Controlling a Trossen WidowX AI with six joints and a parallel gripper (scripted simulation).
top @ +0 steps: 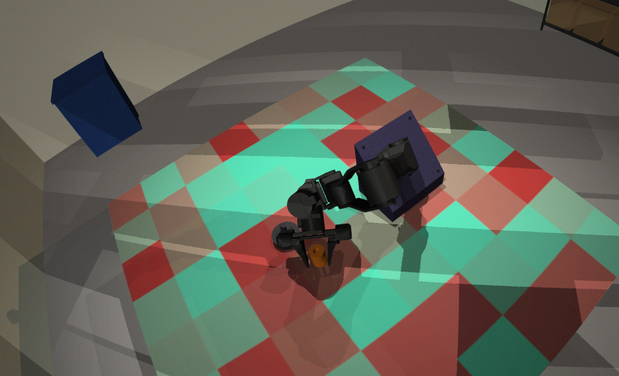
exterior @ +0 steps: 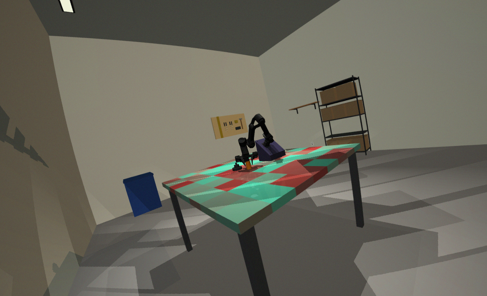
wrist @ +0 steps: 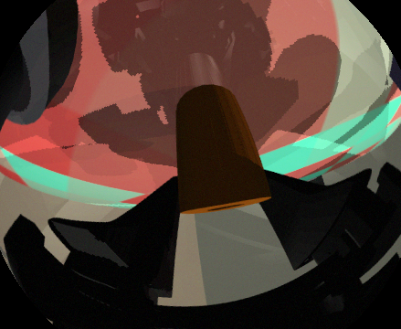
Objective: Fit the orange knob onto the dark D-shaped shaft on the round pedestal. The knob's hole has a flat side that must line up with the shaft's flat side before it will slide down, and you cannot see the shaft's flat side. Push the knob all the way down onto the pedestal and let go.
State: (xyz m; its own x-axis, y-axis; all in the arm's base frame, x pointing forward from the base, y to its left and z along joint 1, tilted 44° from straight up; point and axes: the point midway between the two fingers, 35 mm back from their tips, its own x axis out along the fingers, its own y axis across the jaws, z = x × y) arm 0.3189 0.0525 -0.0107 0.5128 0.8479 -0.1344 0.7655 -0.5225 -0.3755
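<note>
Right now my gripper tip is 3 cm to the left of the orange knob and 2 cm past it. Also, from my gripper tip: round dark pedestal 15 cm to the right.
</note>
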